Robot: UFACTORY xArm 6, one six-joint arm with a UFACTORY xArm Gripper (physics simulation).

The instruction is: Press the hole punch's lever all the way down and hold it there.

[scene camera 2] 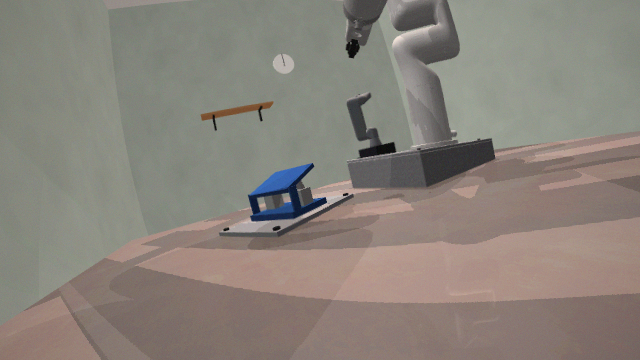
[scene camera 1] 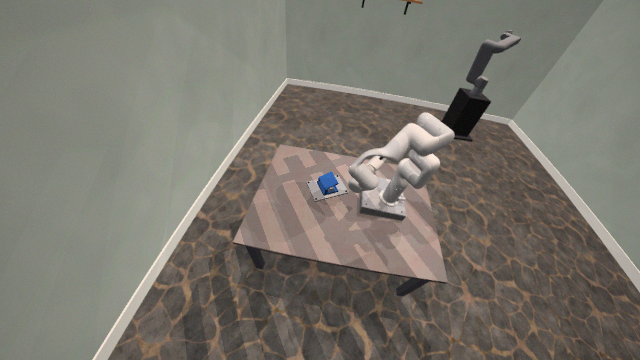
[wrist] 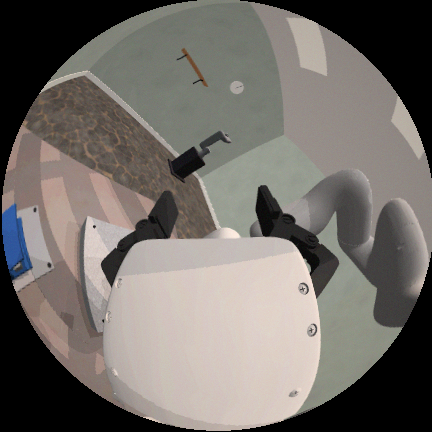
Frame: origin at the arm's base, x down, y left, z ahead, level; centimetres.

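Seen in the pictures: gripper, fingertip midpoint: (wrist: 214, 198); arm's base, link origin: (scene camera 2: 434, 146) (scene camera 1: 388, 198).
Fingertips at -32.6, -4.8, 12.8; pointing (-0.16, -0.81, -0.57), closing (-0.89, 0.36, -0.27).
Note:
Pixels of each thing's top centre, then the offset from my fingertips to it, as dx, dy, dz. "*": a spot on its surface instead. Level surfaces: height alone.
- blue hole punch, surface spot: (scene camera 2: 289, 207) * +36.8, -2.4, +26.6
- light grey plate, top centre: (scene camera 2: 288, 210) (scene camera 1: 327, 186) +37.6, -4.1, +26.3
- table, surface height: dx +38.8
The blue hole punch (scene camera 1: 327, 183) (scene camera 2: 289, 207) (wrist: 14, 242) sits on a light grey plate (scene camera 1: 318, 194) (scene camera 2: 245, 227) (wrist: 42, 241) on the table. Its lever (scene camera 2: 281, 180), a flat blue top, is tilted, with one end raised and grey parts below it. In the wrist view the punch is cut off at the left rim. My gripper (scene camera 2: 352, 48) (wrist: 214, 198) is open and empty, with its black fingers wide apart. It is high above the table, away from the punch and not touching it. In scene camera 1 the arm hides the fingers.
My arm's grey base block (scene camera 1: 382, 211) (scene camera 2: 387, 174) (wrist: 95, 270) stands on the table (scene camera 1: 295, 235) (scene camera 2: 400, 270) beside the punch plate. Another grey arm on a black pedestal (scene camera 1: 466, 112) (wrist: 187, 162) stands off the table. An orange shelf (scene camera 2: 237, 111) (wrist: 194, 66) hangs on the wall.

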